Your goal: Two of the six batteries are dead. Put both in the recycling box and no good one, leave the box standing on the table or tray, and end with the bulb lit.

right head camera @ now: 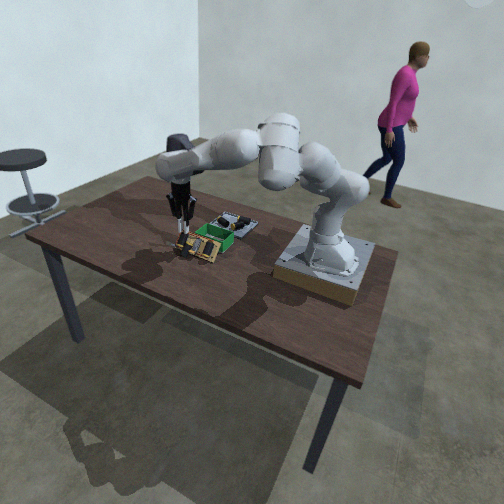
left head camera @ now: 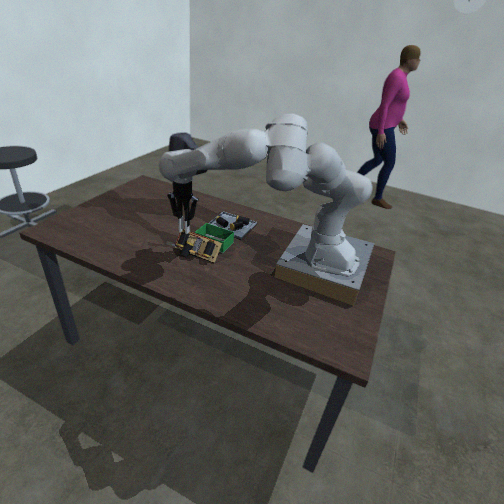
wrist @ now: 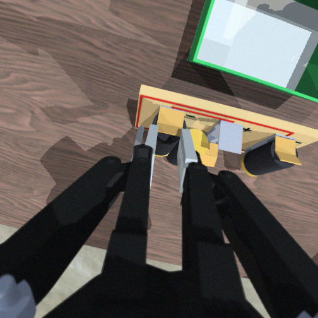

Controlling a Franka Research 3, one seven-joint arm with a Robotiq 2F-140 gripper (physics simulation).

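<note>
My gripper [left head camera: 184,229] [right head camera: 183,227] [wrist: 168,140] is shut on a black battery [wrist: 166,146] at the left end of the wooden battery board [left head camera: 218,250] [right head camera: 217,250] [wrist: 225,111]. The board is tipped up, its face towards the head cameras. A second dark battery beside the held one is mostly hidden by the right finger. Another battery [left head camera: 210,248] [right head camera: 208,248] [wrist: 260,157] sits at the board's right end. The green recycling box [left head camera: 228,243] [right head camera: 228,243] [wrist: 201,37] stands upright behind the board; no battery shows in its visible part. I cannot make out a lit bulb.
A grey tray [left head camera: 247,231] [right head camera: 248,231] lies behind the green box, with three dark batteries on it. The robot's base plate [left head camera: 295,250] [right head camera: 295,250] is at the right of the table. A stool and a walking person are beyond the table.
</note>
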